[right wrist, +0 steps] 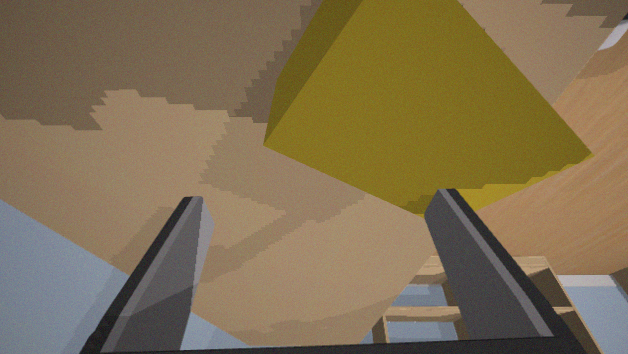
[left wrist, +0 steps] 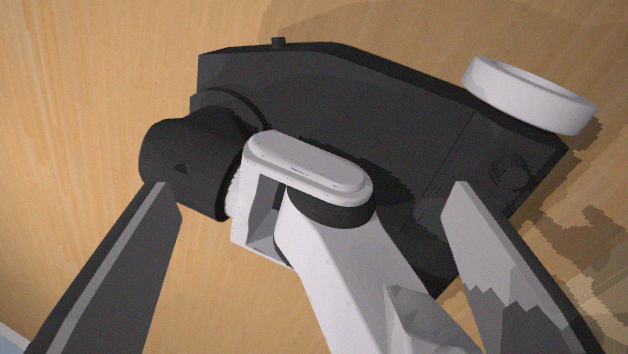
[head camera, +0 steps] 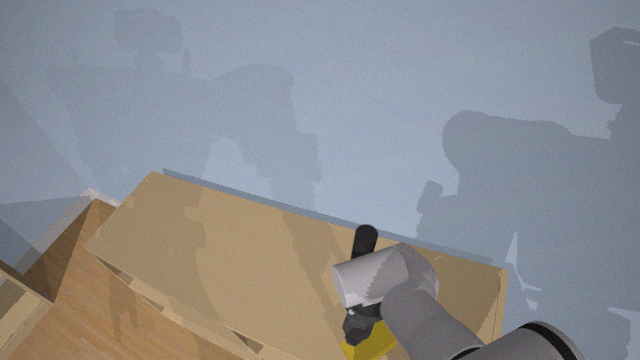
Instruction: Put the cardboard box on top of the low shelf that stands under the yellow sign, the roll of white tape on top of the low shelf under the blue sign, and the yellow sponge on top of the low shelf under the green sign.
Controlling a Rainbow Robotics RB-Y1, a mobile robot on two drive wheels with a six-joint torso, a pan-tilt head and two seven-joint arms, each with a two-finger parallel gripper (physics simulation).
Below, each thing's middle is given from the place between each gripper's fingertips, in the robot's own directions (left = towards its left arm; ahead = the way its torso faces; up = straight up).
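Labels:
My right hand: 20 mm left of the yellow sponge [right wrist: 399, 106], 50 mm past it, 20 mm above it.
My left gripper: 390 mm left of the yellow sponge, 630 mm short of it, 60 mm below it.

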